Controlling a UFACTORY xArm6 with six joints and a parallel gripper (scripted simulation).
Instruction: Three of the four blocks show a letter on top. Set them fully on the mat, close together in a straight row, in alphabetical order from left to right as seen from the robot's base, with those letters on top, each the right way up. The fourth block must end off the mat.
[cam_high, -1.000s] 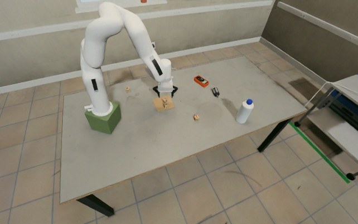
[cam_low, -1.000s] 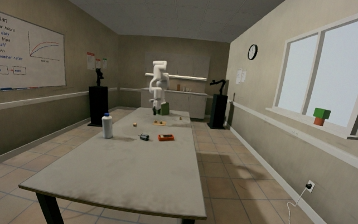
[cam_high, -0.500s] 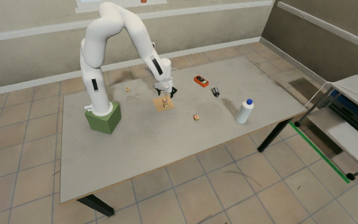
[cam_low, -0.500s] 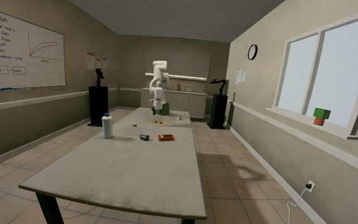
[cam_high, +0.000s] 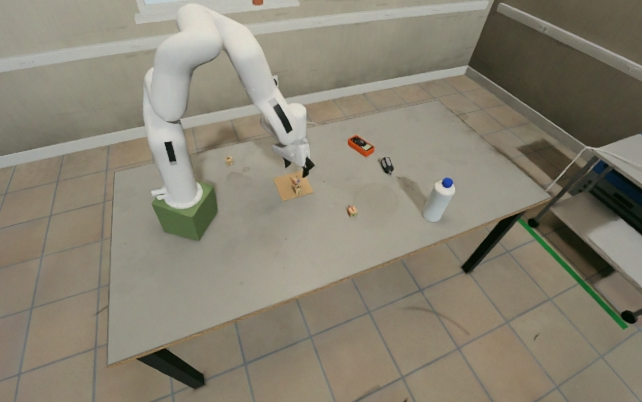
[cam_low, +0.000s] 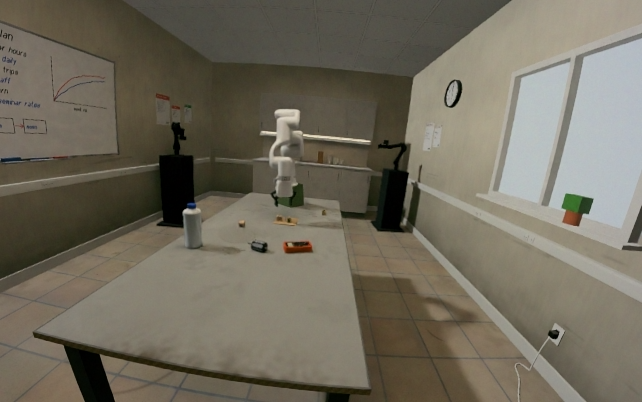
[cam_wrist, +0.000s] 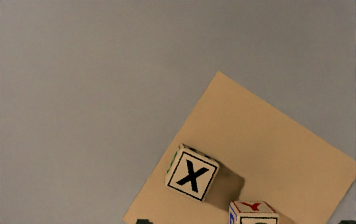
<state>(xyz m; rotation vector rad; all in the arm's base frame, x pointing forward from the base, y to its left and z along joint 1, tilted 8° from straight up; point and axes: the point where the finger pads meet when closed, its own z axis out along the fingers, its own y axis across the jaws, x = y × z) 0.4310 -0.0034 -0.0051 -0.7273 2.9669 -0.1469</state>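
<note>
My gripper is now 110 mm above the tan mat, 20 mm to the right of it and 10 mm past it. From my hand the other things lie so: white bottle (440 mm ahead, 370 mm to the right, 20 mm below); then orange meter (400 mm ahead, 110 mm to the left, 100 mm below); then small black object (420 mm ahead, 90 mm below, 70 mm to the right).
</note>
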